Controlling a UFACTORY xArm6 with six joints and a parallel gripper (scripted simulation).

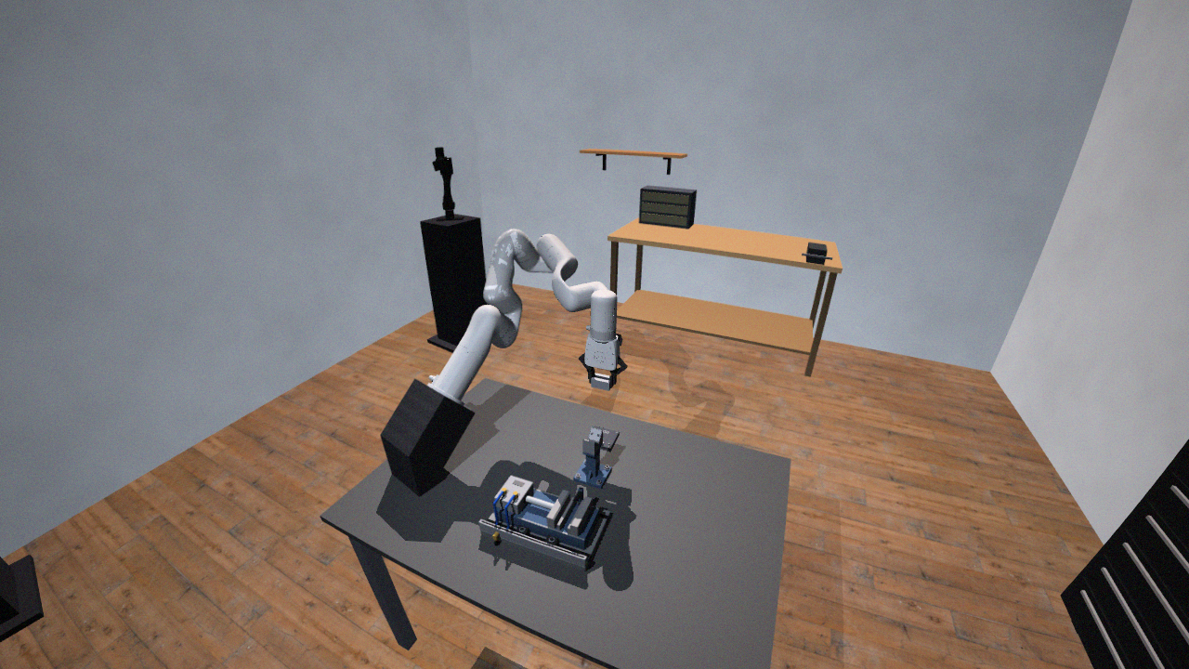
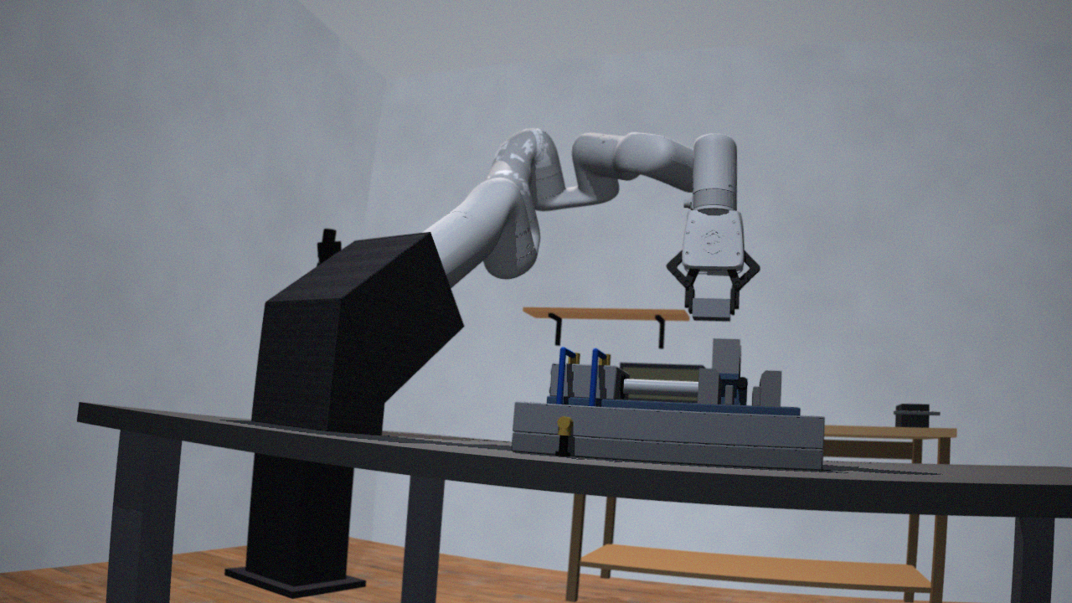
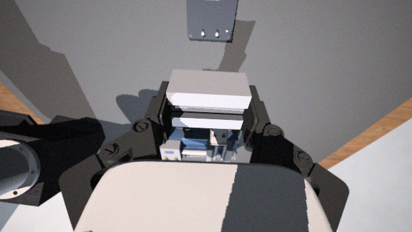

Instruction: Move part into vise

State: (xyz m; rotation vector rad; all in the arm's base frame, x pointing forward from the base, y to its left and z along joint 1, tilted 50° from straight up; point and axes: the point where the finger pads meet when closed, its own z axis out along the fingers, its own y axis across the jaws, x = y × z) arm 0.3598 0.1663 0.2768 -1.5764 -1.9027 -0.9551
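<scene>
Now: hand right at the part. From my hand the other things lie so: air cylinder rod 50 mm ahead, 380 mm to the right, 170 mm below; moving jaw 100 mm ahead, 370 mm to the right, 170 mm below; work stop 130 mm ahead, 320 mm to the right, 160 mm below.
</scene>
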